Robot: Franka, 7 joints.
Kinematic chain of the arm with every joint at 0, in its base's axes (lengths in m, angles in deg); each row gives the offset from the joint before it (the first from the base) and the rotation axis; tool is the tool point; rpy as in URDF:
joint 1: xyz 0 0 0.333 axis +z
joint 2: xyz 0 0 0 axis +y
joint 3: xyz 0 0 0.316 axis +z
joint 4: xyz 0.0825 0 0 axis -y
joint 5: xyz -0.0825 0 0.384 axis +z
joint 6: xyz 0 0 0 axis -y
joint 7: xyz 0.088 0 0 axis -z
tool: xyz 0 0 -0.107 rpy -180 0 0
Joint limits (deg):
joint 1: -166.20..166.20
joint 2: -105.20..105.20
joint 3: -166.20..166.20
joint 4: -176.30..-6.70
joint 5: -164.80..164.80
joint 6: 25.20..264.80
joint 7: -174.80..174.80
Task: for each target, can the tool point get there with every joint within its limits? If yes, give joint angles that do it. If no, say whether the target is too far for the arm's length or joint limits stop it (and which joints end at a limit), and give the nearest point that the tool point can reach.
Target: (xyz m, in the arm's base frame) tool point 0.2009 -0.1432 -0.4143
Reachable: no: joint limits stop it (at a limit: joint 2) | nearest point 0.2037 -0.1452 -0.3597 | short by 0.055 m
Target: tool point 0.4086 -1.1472 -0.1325
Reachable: no: too far | nearest point 0.2689 -0.7549 0.0267 | short by 0.446 m
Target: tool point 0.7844 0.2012 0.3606
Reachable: yes | joints 9.56 71.71 -6.91 -21.39 66.88 92.37 -63.86
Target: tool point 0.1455 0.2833 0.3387
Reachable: yes | joints 113.08 -4.08 -36.43 -140.36 -33.49 55.02 -31.21
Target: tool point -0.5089 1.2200 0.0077
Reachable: no: too far | nearest point -0.3207 0.7688 0.1280 | short by 0.503 m
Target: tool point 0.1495 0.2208 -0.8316
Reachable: no: too far | nearest point 0.1539 0.2273 -0.3607 | short by 0.471 m
